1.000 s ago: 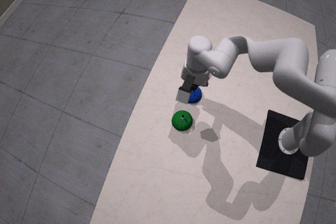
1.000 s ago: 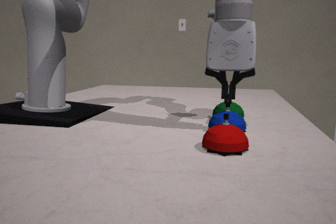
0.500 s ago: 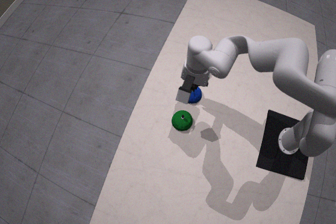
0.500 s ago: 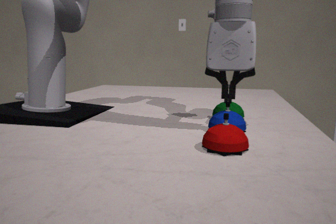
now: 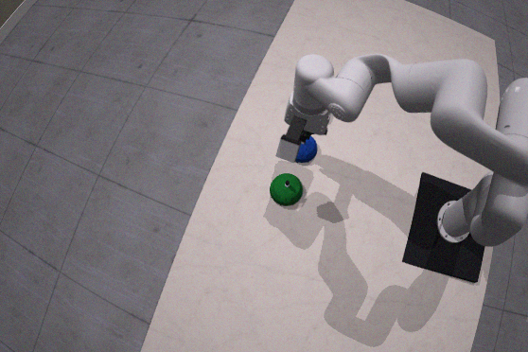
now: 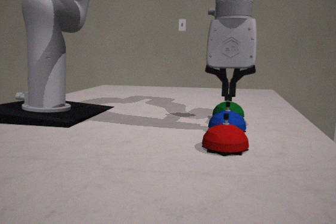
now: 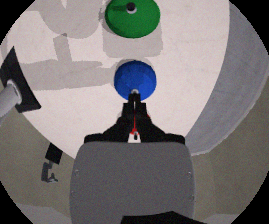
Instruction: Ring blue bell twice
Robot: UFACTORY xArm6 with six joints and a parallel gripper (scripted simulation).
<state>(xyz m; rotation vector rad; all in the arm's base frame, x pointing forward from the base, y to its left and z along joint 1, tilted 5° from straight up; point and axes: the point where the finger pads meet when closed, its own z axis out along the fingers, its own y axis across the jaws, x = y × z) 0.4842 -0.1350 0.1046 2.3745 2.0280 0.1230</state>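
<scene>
Right now the blue bell is 5 cm below my hand. Round my hand: red bell: 12 cm to the right, 5 cm below, 2 cm behind; then green bell: 12 cm to the left, 5 cm below, 2 cm ahead.
</scene>
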